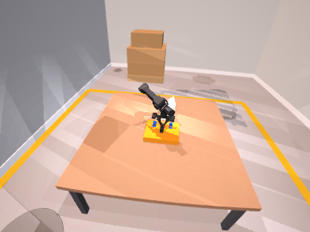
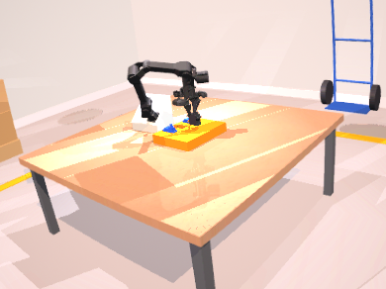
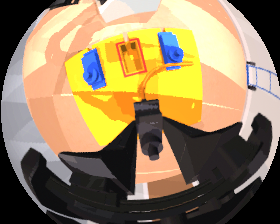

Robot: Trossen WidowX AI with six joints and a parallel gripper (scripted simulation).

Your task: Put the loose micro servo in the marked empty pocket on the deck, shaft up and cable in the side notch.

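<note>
Right now the orange-yellow deck is 100 mm below my gripper tip and 10 mm ahead of it.
</note>
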